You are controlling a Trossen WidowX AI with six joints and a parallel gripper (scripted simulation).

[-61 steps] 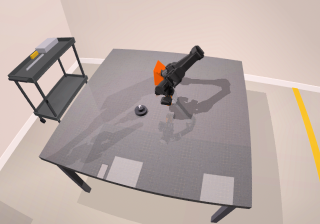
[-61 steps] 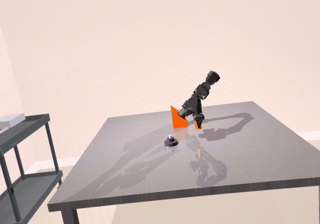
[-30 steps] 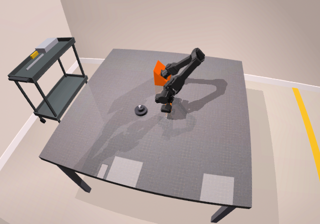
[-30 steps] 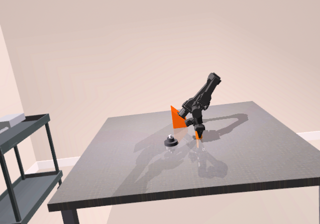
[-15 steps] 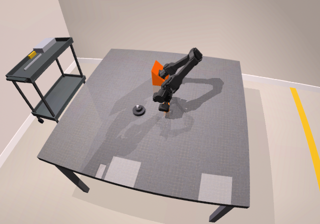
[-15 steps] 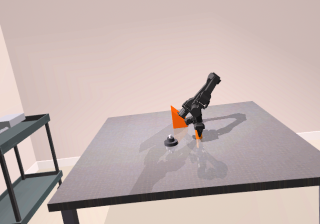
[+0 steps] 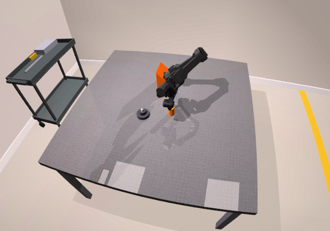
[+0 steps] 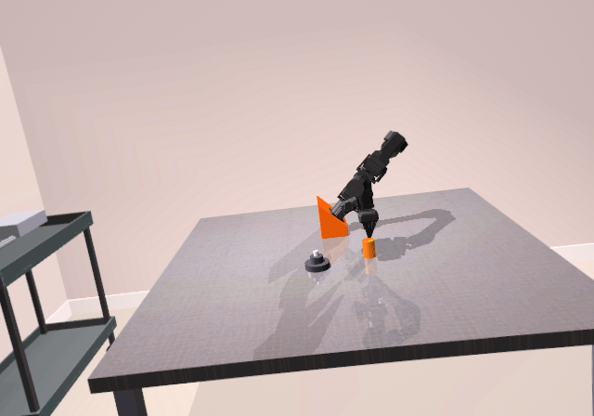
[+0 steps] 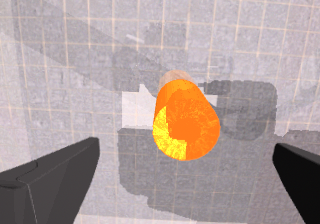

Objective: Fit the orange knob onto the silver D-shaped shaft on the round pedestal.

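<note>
My gripper tip is 40 mm above the orange knob. Round my gripper tip: round pedestal (20 mm ahead, 180 mm to the right, 50 mm below).
</note>
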